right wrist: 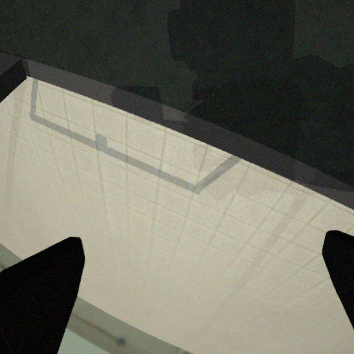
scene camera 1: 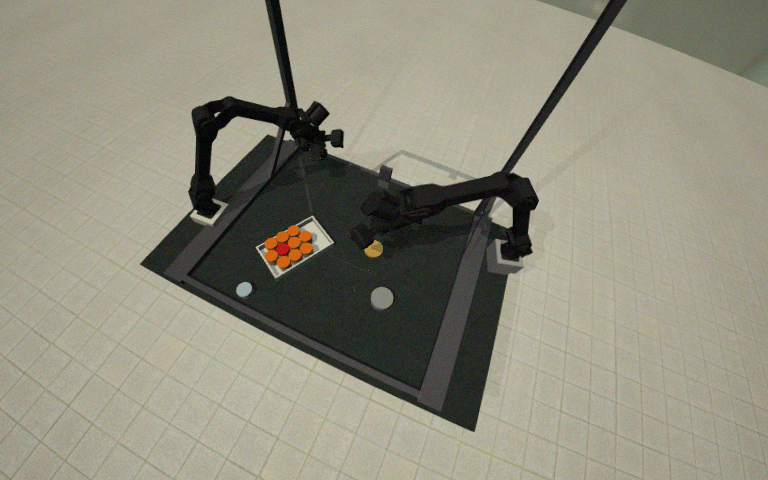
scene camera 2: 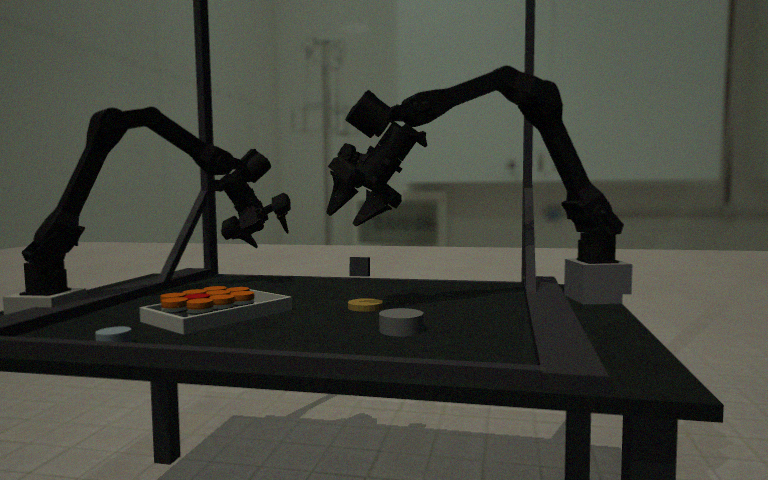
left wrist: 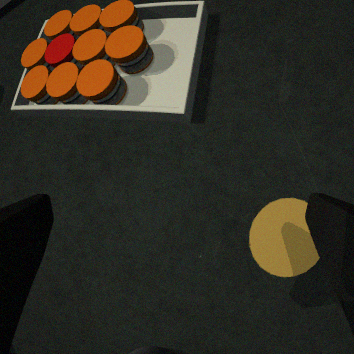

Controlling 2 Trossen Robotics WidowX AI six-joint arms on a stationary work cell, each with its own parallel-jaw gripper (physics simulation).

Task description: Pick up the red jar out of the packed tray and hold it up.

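Frame: origin at the left arm's base, x ahead, y left, z up, level; millimetres.
Seen in the pictures: left gripper, fingertip midpoint: [scene camera 2: 341, 220] [left wrist: 181, 207]; right gripper, fingertip midpoint: [right wrist: 208, 249] [scene camera 1: 333, 148] [scene camera 2: 272, 240]; left arm's base, origin of the base link: [scene camera 1: 509, 252] [scene camera 2: 597, 261]; right arm's base, origin of the base link: [scene camera 1: 209, 210] [scene camera 2: 46, 292].
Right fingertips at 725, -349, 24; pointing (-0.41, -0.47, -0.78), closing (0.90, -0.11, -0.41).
Note:
Pixels of each thing's top centre, then the offset from my right fingertips to it, as dx, dy, dz.
- red jar, middle of its top: [left wrist: 58, 47] [scene camera 2: 197, 295] [scene camera 1: 282, 248] +75, +464, -58
- white tray, middle of its top: [left wrist: 96, 51] [scene camera 2: 218, 301] [scene camera 1: 295, 244] +44, +431, -76
- yellow disc, middle of its top: [left wrist: 288, 237] [scene camera 2: 365, 301] [scene camera 1: 373, 248] -234, +385, -92
- grey round block, middle of its top: [scene camera 2: 401, 313] [scene camera 1: 382, 297] -289, +572, -74
- pale blue disc, middle of its top: [scene camera 2: 113, 330] [scene camera 1: 244, 289] +161, +620, -80
The red jar [scene camera 1: 283, 249] [scene camera 2: 198, 295] [left wrist: 60, 49] stands in the white tray [scene camera 1: 320, 233] [scene camera 2: 237, 314] [left wrist: 170, 85], with orange-lidded jars [scene camera 1: 305, 248] [scene camera 2: 199, 303] [left wrist: 98, 78] packed around it. Its lid shows; its body is mostly hidden. My left gripper [scene camera 2: 342, 219] [left wrist: 181, 207] is open and empty, high above the table, to the right of the tray in both scene views. My right gripper [scene camera 2: 271, 240] [right wrist: 208, 249] is open and empty, above the table's back edge. The red jar does not show in the right wrist view.
A yellow disc [scene camera 1: 373, 249] [scene camera 2: 365, 305] [left wrist: 280, 237] lies right of the tray in the scene views. A grey round block [scene camera 1: 381, 298] [scene camera 2: 400, 322] stands nearer the front. A pale blue disc [scene camera 1: 244, 289] [scene camera 2: 113, 333] lies front left. Frame posts rise at the table's sides.

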